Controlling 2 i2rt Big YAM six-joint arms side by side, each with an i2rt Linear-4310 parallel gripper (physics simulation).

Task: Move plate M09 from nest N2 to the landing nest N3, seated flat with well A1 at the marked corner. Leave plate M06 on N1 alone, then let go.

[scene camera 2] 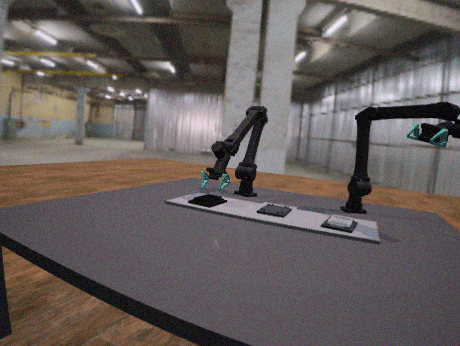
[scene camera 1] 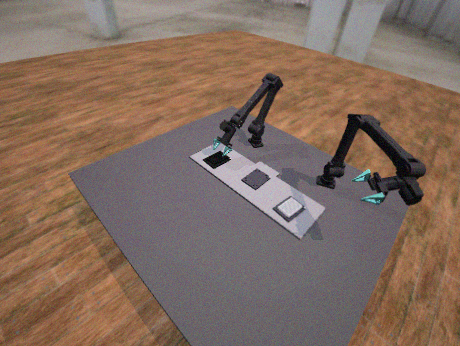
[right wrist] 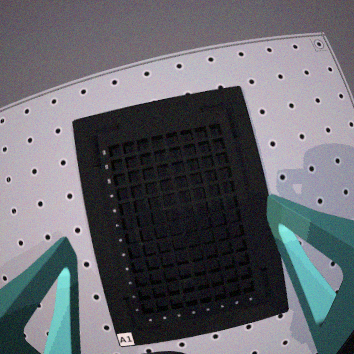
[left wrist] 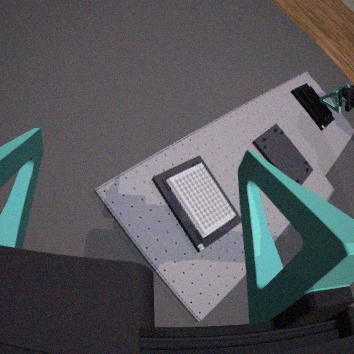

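A black well plate (scene camera 1: 216, 159) (scene camera 2: 207, 200) (left wrist: 312, 106) (right wrist: 175, 210) lies flat at the board's left end in the scene views. Its label A1 (right wrist: 126, 339) is at the lower-left corner in the right wrist view; any nest beneath is hard to tell apart. The middle nest (scene camera 1: 255, 178) (scene camera 2: 274, 210) (left wrist: 283, 150) is bare. A white well plate (scene camera 1: 290, 206) (scene camera 2: 342, 221) (left wrist: 201, 199) lies in the other end nest. Plate and nest names are unreadable. My right gripper (scene camera 1: 220, 151) (scene camera 2: 212, 188) (left wrist: 324, 95) (right wrist: 168, 227) is open above the black plate. My left gripper (scene camera 1: 358, 189) (scene camera 2: 420, 140) (left wrist: 142, 148) is open, raised away from the board.
The pale perforated board (scene camera 1: 272, 193) (left wrist: 190, 285) (right wrist: 40, 170) carries the plates and the bare nest. It lies on the grey table top (scene camera 1: 200, 250) (scene camera 2: 200, 270). Both arm bases stand behind the board in the scene views.
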